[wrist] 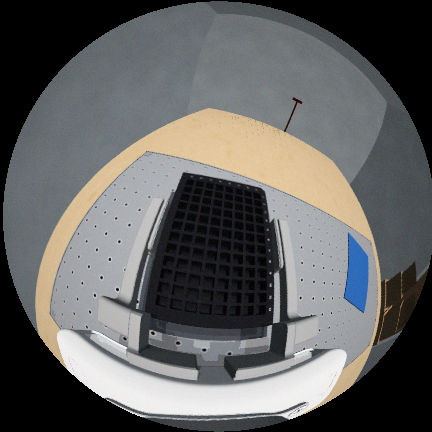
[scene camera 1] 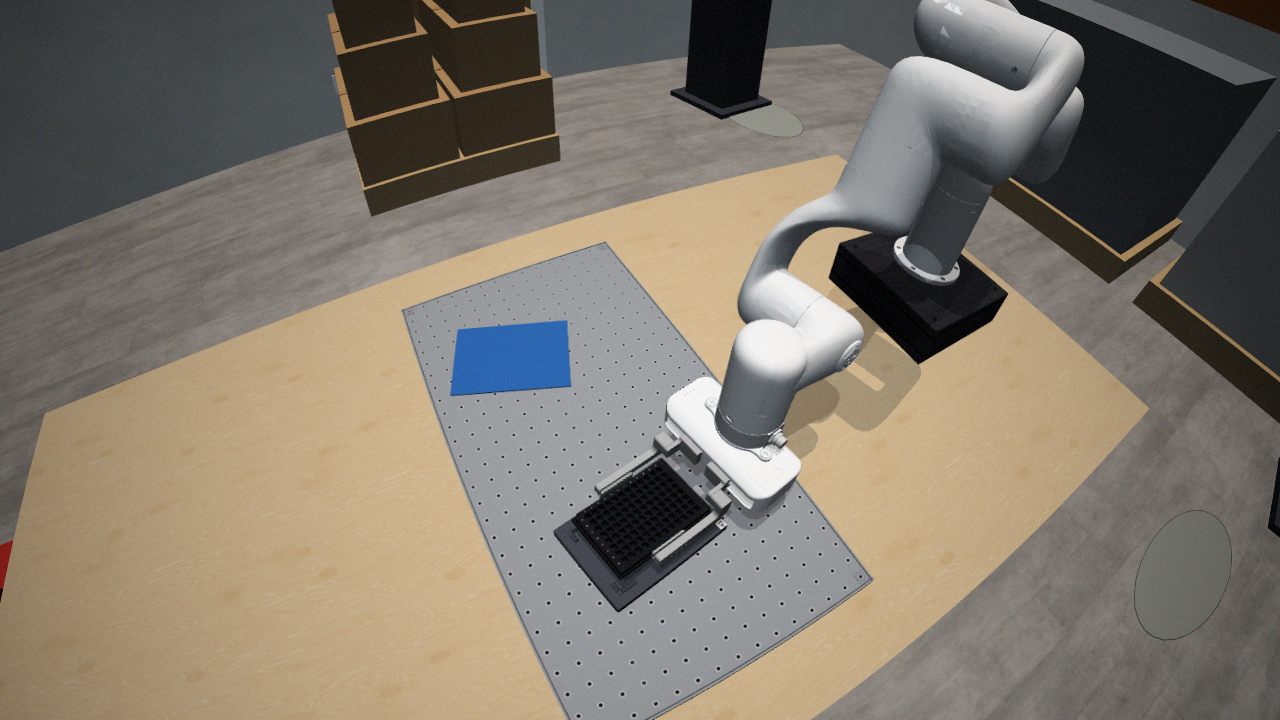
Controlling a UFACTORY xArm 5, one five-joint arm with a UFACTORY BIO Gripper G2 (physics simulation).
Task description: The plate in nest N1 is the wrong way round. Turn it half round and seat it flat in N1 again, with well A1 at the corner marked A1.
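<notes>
The black plate [scene camera 1: 640,517] [wrist: 215,245], with a grid of square wells, is held level between the two long grey fingers, along its long sides. My gripper [scene camera 1: 628,523] [wrist: 218,212] is shut on it. The plate is a little above the dark grey nest N1 [scene camera 1: 583,560] [wrist: 210,332], roughly in line with it. The nest's rim shows around the plate in the scene view, and a strip of it shows below the plate's near end in the wrist view. The mark A1 and well A1 cannot be read in either view.
The nest stands on a grey perforated board [scene camera 1: 537,474] [wrist: 100,235] on the wooden table [scene camera 1: 268,501] [wrist: 220,135]. A flat blue rectangle [scene camera 1: 512,358] [wrist: 357,274] lies on the board. The arm's black base [scene camera 1: 917,304] stands at the table's right side.
</notes>
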